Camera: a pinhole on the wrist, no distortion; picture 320 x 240 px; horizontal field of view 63.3 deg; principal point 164.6 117.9 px. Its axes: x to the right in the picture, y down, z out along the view. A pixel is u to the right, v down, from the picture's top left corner.
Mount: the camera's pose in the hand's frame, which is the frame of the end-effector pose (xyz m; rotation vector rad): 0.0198 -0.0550 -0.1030 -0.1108 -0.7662 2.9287
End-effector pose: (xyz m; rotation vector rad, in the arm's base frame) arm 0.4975 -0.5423 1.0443 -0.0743 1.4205 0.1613
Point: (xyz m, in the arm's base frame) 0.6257 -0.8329 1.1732
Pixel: 254 223
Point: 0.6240 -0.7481 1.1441
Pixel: 244 163
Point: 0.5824 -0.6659 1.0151
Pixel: 122 102
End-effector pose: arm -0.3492 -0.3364 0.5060 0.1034 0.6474 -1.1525
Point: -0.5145 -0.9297 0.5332
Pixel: outside the picture
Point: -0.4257 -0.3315 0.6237
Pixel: 303 60
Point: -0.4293 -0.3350 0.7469
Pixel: 298 71
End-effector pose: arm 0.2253 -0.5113 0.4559 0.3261 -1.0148 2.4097
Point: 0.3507 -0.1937 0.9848
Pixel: outside the picture
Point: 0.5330 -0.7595 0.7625
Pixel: 264 69
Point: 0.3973 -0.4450 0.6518
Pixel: 194 192
